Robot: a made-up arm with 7 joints. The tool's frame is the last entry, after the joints. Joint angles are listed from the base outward. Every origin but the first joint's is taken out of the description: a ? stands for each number. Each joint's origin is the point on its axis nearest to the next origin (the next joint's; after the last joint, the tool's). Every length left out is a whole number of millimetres.
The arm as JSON. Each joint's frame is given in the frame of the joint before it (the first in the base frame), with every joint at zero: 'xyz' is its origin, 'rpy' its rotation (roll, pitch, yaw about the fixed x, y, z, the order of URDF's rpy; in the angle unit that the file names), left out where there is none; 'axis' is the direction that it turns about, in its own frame. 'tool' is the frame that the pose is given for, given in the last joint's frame.
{
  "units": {
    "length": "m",
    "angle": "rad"
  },
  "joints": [
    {
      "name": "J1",
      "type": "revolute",
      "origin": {
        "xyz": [
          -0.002,
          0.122,
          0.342
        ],
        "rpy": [
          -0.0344,
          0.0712,
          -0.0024
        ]
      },
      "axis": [
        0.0,
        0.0,
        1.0
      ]
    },
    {
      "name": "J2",
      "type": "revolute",
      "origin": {
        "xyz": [
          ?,
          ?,
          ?
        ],
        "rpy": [
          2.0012,
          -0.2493,
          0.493
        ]
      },
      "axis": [
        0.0,
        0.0,
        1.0
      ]
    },
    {
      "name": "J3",
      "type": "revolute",
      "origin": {
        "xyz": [
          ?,
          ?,
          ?
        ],
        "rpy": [
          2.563,
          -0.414,
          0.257
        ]
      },
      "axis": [
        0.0,
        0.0,
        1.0
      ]
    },
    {
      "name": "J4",
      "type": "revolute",
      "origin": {
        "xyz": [
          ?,
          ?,
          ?
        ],
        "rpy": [
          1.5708,
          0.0,
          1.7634
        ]
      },
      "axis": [
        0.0,
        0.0,
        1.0
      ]
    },
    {
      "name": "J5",
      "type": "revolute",
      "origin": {
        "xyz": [
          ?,
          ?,
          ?
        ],
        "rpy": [
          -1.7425,
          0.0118,
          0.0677
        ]
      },
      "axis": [
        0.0,
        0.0,
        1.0
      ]
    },
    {
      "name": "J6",
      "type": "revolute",
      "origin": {
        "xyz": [
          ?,
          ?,
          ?
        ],
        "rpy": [
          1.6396,
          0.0,
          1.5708
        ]
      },
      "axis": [
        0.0,
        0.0,
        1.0
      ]
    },
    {
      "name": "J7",
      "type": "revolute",
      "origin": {
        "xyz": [
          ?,
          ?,
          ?
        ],
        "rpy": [
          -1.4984,
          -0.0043,
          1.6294
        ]
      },
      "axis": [
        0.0,
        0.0,
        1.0
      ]
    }
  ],
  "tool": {
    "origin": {
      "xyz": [
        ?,
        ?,
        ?
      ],
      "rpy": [
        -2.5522,
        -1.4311,
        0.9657
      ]
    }
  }
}
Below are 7 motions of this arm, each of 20 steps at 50 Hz.
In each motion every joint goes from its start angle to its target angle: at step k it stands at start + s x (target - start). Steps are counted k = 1, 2, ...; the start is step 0. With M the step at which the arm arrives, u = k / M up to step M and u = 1 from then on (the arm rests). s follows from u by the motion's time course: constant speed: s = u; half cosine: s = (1 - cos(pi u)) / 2; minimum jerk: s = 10 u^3 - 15 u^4 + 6 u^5.
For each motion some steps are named. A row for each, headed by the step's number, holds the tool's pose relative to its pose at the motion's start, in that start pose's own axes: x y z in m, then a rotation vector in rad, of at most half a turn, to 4 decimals.
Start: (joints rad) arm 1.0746 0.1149 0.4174 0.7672 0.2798 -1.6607 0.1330
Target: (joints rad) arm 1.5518 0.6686 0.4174 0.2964 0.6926 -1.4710 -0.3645
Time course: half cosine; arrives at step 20
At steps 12, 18, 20:
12: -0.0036 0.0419 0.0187 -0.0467 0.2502 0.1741
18: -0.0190 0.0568 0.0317 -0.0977 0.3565 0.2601
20: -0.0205 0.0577 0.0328 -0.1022 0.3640 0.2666

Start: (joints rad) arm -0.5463 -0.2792 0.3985 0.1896 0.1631 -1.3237 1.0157
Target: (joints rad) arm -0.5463 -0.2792 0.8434 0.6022 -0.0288 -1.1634 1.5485
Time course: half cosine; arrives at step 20
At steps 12, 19, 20:
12: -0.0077 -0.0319 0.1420 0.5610 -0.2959 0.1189
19: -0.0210 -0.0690 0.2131 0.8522 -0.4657 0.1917
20: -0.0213 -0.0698 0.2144 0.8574 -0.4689 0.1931

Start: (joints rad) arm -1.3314 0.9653 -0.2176 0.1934 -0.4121 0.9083 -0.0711
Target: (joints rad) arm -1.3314 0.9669 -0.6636 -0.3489 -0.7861 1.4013 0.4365
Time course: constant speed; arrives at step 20
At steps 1, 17, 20:
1: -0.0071 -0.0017 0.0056 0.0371 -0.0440 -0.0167
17: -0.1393 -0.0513 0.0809 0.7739 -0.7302 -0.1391
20: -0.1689 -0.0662 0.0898 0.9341 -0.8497 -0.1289

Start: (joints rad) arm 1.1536 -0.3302 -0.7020 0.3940 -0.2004 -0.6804 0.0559
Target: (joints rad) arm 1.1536 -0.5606 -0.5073 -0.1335 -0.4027 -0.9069 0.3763
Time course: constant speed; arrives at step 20
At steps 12, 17, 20:
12: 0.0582 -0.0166 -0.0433 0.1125 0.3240 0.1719
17: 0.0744 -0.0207 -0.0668 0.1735 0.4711 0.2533
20: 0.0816 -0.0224 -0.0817 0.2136 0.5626 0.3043

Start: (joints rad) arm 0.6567 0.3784 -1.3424 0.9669 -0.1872 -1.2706 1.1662
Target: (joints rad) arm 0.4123 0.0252 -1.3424 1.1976 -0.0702 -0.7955 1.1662
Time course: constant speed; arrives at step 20
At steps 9, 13, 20:
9: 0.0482 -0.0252 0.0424 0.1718 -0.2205 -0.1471
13: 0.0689 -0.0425 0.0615 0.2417 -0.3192 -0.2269
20: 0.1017 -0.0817 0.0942 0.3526 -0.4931 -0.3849

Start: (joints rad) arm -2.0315 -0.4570 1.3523 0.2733 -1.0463 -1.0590 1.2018
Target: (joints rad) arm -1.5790 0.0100 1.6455 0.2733 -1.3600 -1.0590 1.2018
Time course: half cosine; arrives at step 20
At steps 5, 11, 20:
5: 0.0069 0.0066 -0.0058 -0.0362 0.0219 0.0518
11: 0.0283 0.0272 -0.0288 -0.1205 0.0922 0.2105
20: 0.0488 0.0484 -0.0610 -0.1694 0.1673 0.3701

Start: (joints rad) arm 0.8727 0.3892 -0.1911 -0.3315 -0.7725 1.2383 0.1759
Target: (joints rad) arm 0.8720 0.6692 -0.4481 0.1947 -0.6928 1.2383 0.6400
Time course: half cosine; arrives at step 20
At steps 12, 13, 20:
12: 0.0274 -0.0744 0.1057 0.6058 -0.0617 -0.4134
13: 0.0281 -0.0857 0.1167 0.6761 -0.0713 -0.4549
20: 0.0257 -0.1332 0.1549 0.9451 -0.1105 -0.6038

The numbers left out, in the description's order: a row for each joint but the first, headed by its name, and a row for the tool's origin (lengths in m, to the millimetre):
J2: -0.073 -0.05 0.0
J3: -0.018 -0.135 0.0
J4: 0.081 -0.307 0.0
J5: -0.113 0.017 0.0
J6: -0.058 -0.012 0.0
J7: -0.034 0.011 0.0
tool: 0.007 -0.088 0.0

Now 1 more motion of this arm.
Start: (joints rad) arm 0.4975 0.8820 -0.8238 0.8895 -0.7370 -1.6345 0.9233
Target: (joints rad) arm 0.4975 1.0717 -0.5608 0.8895 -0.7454 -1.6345 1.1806
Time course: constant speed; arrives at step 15
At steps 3, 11, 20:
3: -0.0011 -0.0076 -0.0011 0.0420 -0.0115 -0.0381
11: -0.0056 -0.0279 -0.0005 0.1532 -0.0560 -0.1356
20: -0.0086 -0.0381 0.0017 0.2084 -0.0855 -0.1812

